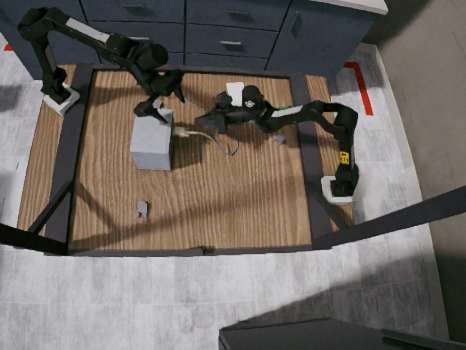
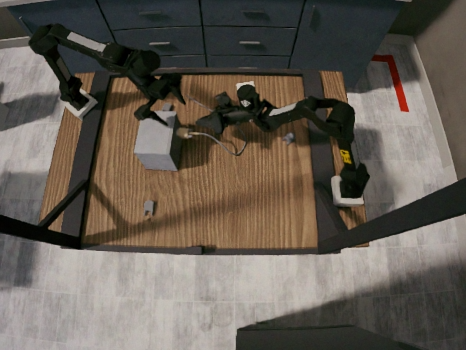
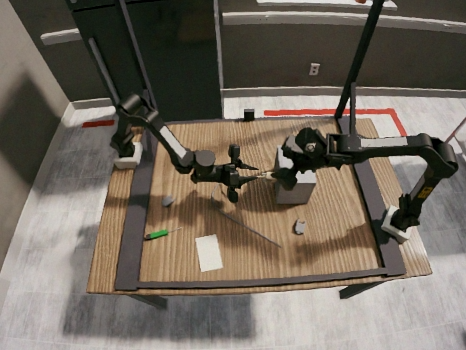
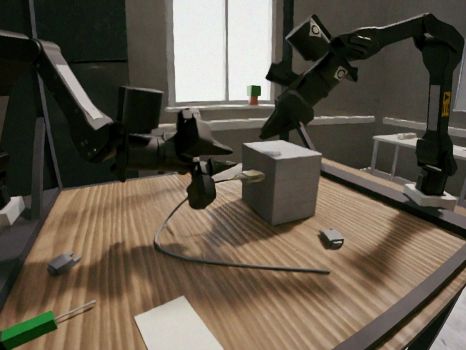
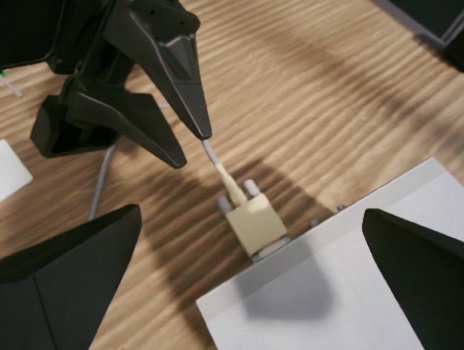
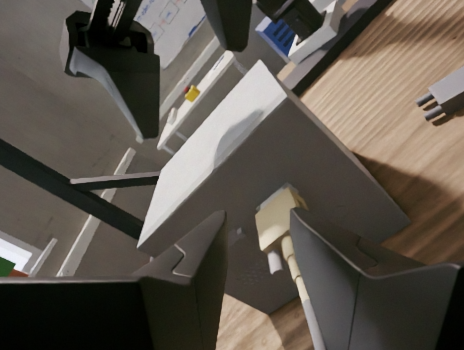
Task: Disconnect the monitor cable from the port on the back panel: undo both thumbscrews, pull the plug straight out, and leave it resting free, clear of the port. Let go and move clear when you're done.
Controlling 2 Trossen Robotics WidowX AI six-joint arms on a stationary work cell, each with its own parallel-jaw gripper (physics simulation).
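Frame: origin at the left arm's base, x right, y ahead, z up, level; metres.
Where they show: left gripper, fingertip midpoint: (image 1: 175,112) (image 2: 176,114) (image 3: 277,165) (image 4: 261,134) (image 5: 251,216) (image 6: 183,104); right gripper, fingertip midpoint: (image 1: 194,120) (image 2: 196,121) (image 3: 258,173) (image 4: 234,158) (image 5: 194,153) (image 6: 258,220); left arm's base at its link origin: (image 1: 60,95) (image 2: 79,102) (image 3: 399,221) (image 4: 429,191) (image 6: 311,28); right arm's base at its link origin: (image 1: 338,188) (image 2: 348,189) (image 3: 127,151).
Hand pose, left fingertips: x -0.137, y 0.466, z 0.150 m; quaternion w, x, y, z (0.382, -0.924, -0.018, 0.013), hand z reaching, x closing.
Each offset is from my left fingertips to the centre of the thing.
The grey box @[dx +0.073, dy -0.036, dz -0.118 m] (image 1: 152,142) (image 4: 295,185) (image 6: 300,150) stands on the table. The cream plug @[dx -0.002, dy +0.032, dz -0.093 m] (image 3: 269,175) (image 5: 257,225) (image 6: 276,220) sits at its back-panel port; a strip of metal shell shows between plug and panel. Two thumbscrews (image 5: 251,188) (image 5: 224,204) stick out behind the plug. The grey cable (image 3: 250,230) (image 4: 170,255) curves across the table. My right gripper (image 3: 258,172) (image 4: 234,157) (image 5: 194,153) (image 6: 258,220) is partly open and empty, behind the plug near the cable. My left gripper (image 1: 175,111) (image 5: 251,216) is wide open and empty above the box.
Grey loose connectors @[dx +0.278, dy +0.066, dz -0.185 m] (image 1: 142,208) @[dx -0.248, dy +0.312, dz -0.185 m] (image 3: 167,201) @[dx -0.064, dy -0.154, dz -0.185 m] (image 3: 299,226) lie around the box and cable. A green screwdriver @[dx -0.354, dy +0.237, dz -0.184 m] (image 3: 159,233) (image 4: 30,327) and a white card @[dx -0.319, dy +0.064, dz -0.192 m] (image 3: 208,252) (image 4: 175,325) lie on the table. A dark frame edge (image 3: 260,280) borders the table top.
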